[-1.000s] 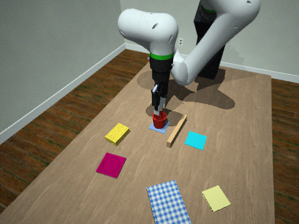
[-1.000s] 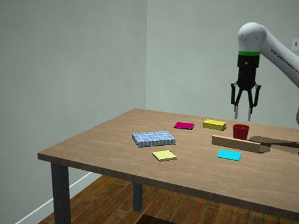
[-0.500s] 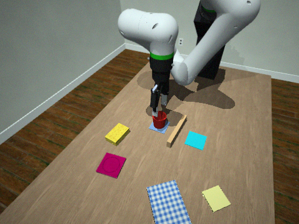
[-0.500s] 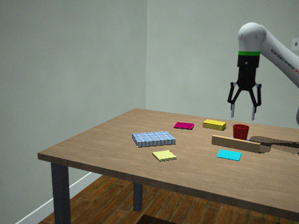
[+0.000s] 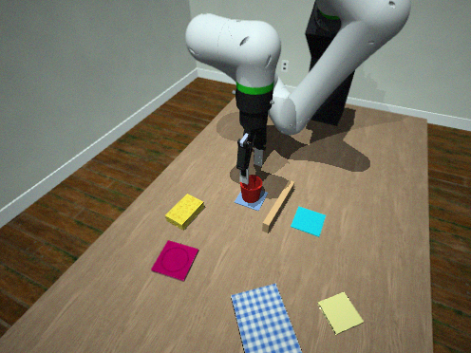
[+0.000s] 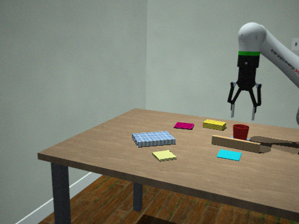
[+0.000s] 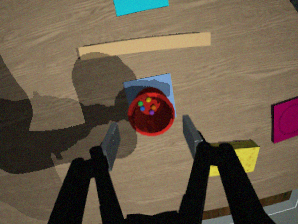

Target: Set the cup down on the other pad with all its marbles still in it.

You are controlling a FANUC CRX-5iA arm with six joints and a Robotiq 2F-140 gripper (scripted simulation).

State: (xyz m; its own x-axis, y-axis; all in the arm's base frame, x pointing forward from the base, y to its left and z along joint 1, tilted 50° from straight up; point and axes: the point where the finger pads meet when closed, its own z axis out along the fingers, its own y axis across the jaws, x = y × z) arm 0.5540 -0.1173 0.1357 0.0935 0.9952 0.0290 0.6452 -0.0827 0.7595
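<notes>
My hand is 120 mm above the red cup. From my hand the other things lie so: yellow sponge: 150 mm ahead, 170 mm to the right, 120 mm below; cyan pad: 30 mm ahead, 210 mm to the left, 150 mm below; wooden rail: 20 mm ahead, 110 mm to the left, 130 mm below.
</notes>
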